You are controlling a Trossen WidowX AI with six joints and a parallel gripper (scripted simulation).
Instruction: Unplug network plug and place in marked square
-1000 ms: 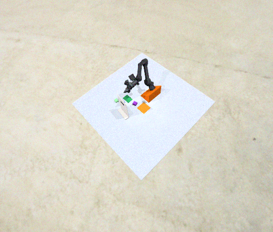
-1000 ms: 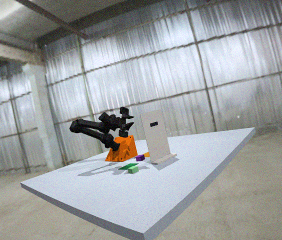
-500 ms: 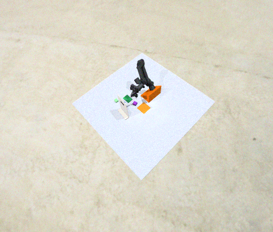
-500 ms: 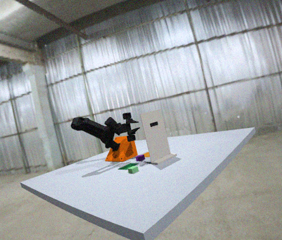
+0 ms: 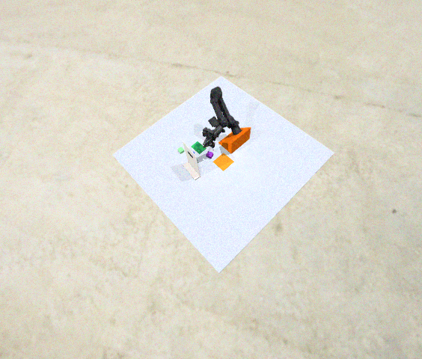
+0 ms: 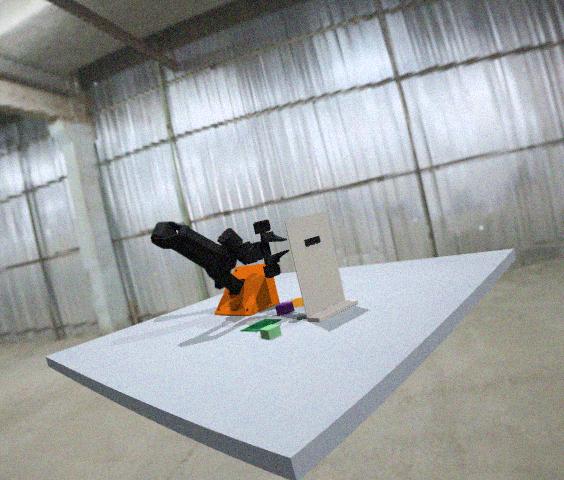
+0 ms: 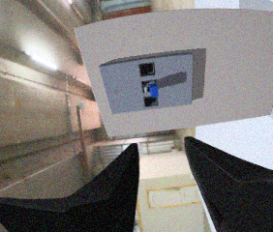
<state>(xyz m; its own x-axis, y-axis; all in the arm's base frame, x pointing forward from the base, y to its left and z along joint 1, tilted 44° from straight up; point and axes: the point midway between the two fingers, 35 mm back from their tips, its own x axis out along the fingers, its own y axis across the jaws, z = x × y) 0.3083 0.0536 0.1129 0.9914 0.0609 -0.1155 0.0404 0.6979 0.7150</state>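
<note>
My gripper tip is 100 mm short of the blue network plug and 10 mm to the left of it. Round my gripper tip: socket panel (120 mm ahead, 80 mm below, 20 mm to the right); then flat green square (220 mm below, 140 mm to the right, 50 mm behind); then orange square (220 mm below, 110 mm to the left, 100 mm behind).
</note>
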